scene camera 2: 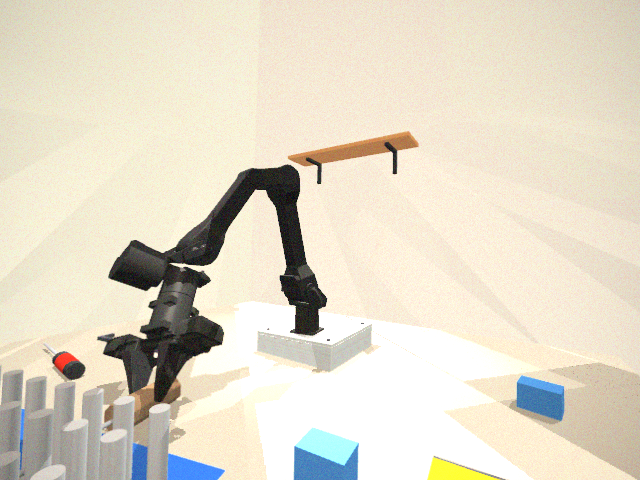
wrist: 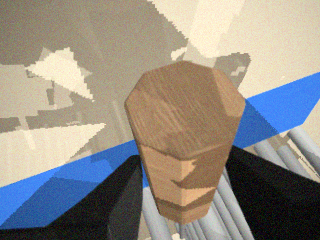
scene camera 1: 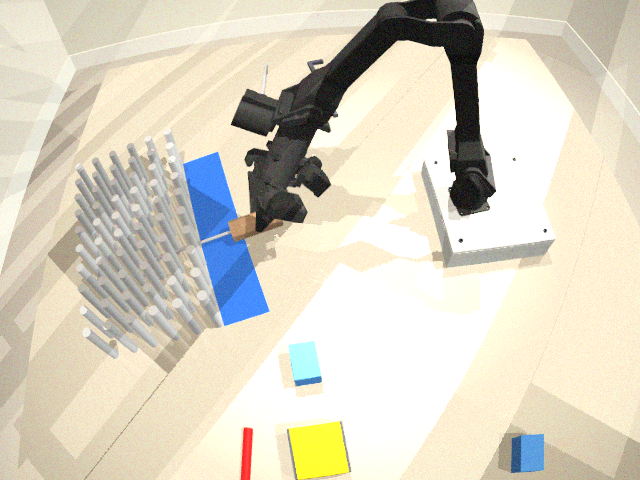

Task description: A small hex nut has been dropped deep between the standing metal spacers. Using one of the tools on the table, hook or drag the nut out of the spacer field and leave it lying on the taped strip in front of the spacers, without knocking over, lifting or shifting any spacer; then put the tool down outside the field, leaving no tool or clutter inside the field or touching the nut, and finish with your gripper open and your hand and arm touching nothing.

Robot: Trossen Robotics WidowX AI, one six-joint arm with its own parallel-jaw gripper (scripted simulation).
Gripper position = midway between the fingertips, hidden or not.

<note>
My gripper (scene camera 2: 146,403) carries a thin metal rod (scene camera 2: 144,398).
The thin metal rod also shows in the wrist view (wrist: 184,116) and in scene camera 1 (scene camera 1: 242,227). My gripper also shows in the wrist view (wrist: 182,159) and in scene camera 1 (scene camera 1: 255,224).
</note>
